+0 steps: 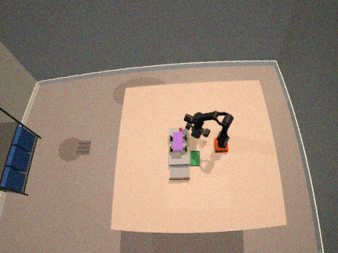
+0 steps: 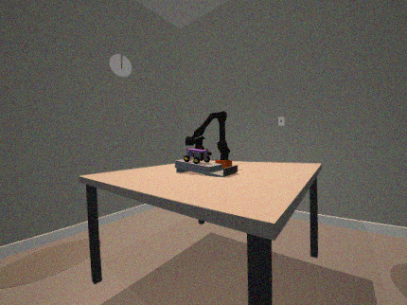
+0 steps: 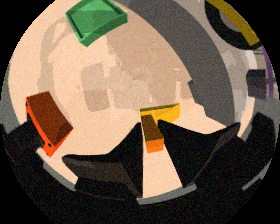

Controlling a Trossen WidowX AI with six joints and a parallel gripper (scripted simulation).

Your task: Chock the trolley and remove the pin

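Now: the purple-topped trolley 140 mm ahead of my gripper tip, 120 mm to the left of it and 80 mm above it. From my gripper tip the other things lie so: grey ramp 130 mm ahead, 120 mm to the left, 20 mm above; then red-headed stop pin 130 mm ahead, 20 mm to the left, 100 mm above; then yellow chock 20 mm ahead, 10 mm to the right, 10 mm below.
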